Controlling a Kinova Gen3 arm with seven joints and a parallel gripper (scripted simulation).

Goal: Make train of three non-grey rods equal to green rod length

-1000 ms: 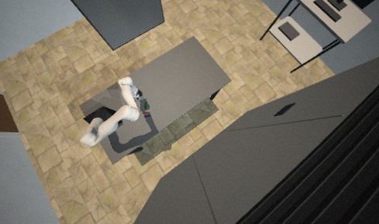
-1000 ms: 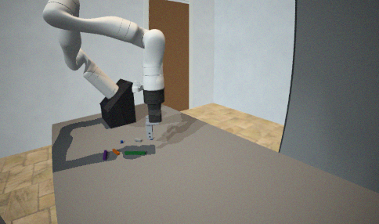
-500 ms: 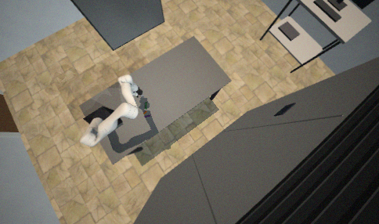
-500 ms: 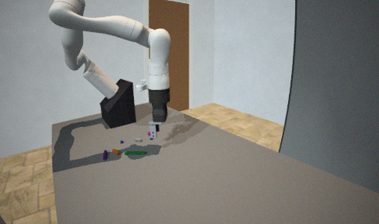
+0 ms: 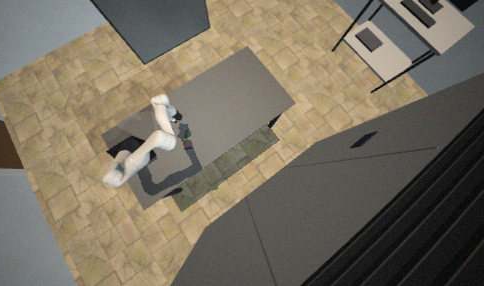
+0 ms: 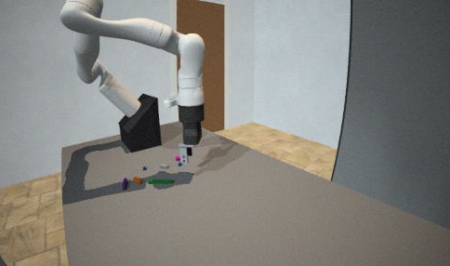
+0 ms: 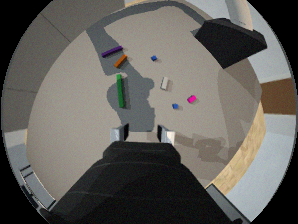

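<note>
Right now the magenta rod is 13 cm behind my hand, 3 cm to the left of it and 8 cm below it. Round my hand: orange rod: 7 cm behind, 16 cm to the right, 8 cm below; then green rod: 2 cm behind, 10 cm to the right, 8 cm below; then grey rod: 10 cm behind, 4 cm to the right, 8 cm below.
</note>
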